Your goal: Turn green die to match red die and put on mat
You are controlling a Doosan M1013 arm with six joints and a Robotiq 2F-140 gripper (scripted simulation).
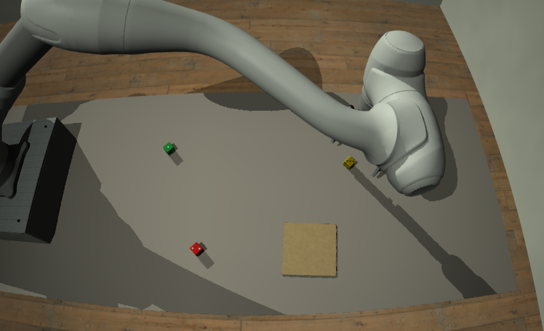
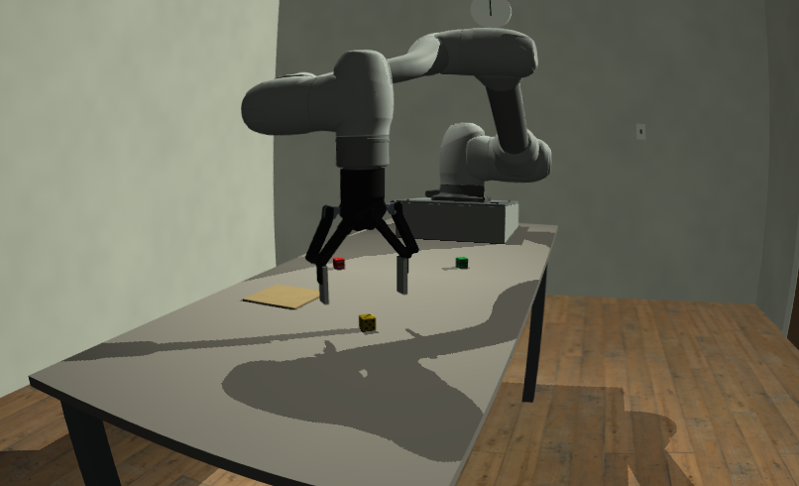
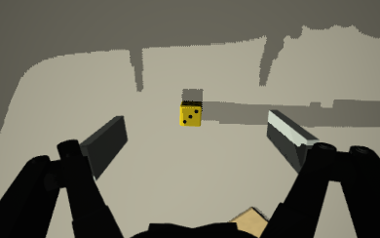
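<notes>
Now: the yellow die 10 mm behind my hand and 60 mm below it. From my hand the other things lie so: tan mat 140 mm behind, 240 mm to the right, 70 mm below; red die 430 mm behind, 240 mm to the right, 60 mm below; green die 530 mm behind, 60 mm to the left, 60 mm below.
</notes>
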